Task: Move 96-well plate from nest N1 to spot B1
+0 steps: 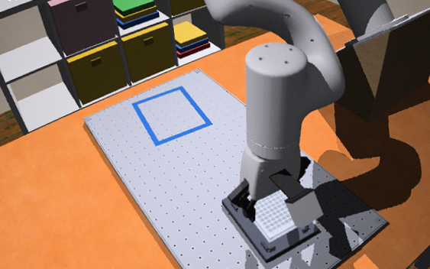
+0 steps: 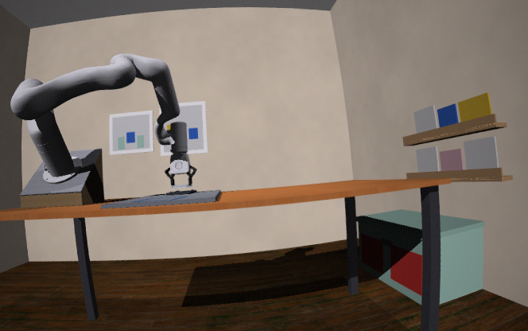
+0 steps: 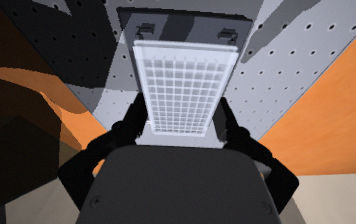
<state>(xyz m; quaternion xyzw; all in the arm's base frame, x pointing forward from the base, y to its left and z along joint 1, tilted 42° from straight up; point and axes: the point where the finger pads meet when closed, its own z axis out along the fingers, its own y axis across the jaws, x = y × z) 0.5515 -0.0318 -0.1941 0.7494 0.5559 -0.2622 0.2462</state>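
Right now my hand is 40 mm above the dark plate nest. The rest, counted from my hand: 96-well plate: 10 mm below.
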